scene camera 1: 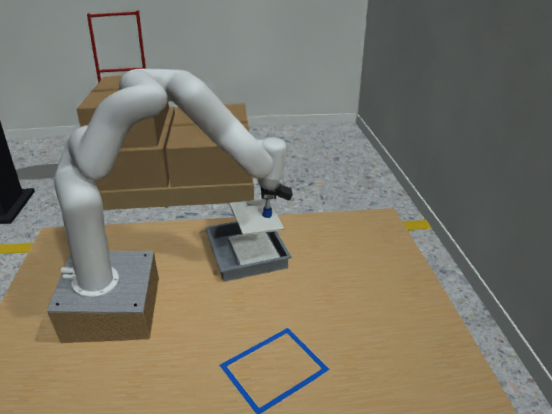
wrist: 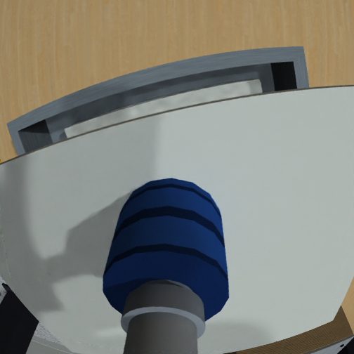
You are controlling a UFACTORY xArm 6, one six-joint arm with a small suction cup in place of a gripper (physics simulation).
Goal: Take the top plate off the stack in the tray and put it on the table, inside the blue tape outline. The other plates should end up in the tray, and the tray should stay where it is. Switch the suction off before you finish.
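Frame: origin at the arm's base, x ahead, y right, z down, level; centimetres.
Seen in the pictures: hand, its tool point: (scene camera 1: 266, 218); arm's base, origin of its link: (scene camera 1: 95, 282).
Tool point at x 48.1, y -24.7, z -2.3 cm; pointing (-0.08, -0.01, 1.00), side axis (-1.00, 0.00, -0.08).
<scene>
Offsets run from my tool point to a thing's top centre. "spot": to the spot under its first point. Level surfaces: height alone.
My suction gripper (scene camera 1: 267, 215) (wrist: 167, 240), a small blue cup, is shut on a thin white plate @(dx -3.4, dy +0.0, dz -1.9 cm) (scene camera 1: 252, 218) (wrist: 280, 190) and holds it up above the tray. The held plate hides much of the tray in the wrist view. The grey tray @(dx -6.6, dy -0.5, dz +9.2 cm) (scene camera 1: 255, 270) (wrist: 175, 69) stands on the table, with white plate material @(dx -4.2, dy -0.4, dz +11.9 cm) (scene camera 1: 254, 250) (wrist: 200, 97) lying inside it; how many plates lie there I cannot tell. The blue tape outline @(spot: dx -1.6, dy +56.3, dz +14.0 cm) (scene camera 1: 275, 403) is on the table, nearer to the scene camera than the tray; it does not show in the wrist view.
The wooden table @(dz +14.2 cm) (scene camera 1: 370, 300) (wrist: 125, 35) carries the arm's grey-topped base block (scene camera 1: 127, 285) at the left. Cardboard boxes (scene camera 1: 210, 160) stand on the floor behind the table. A dark grey wall (scene camera 1: 465, 100) is at the right.
</scene>
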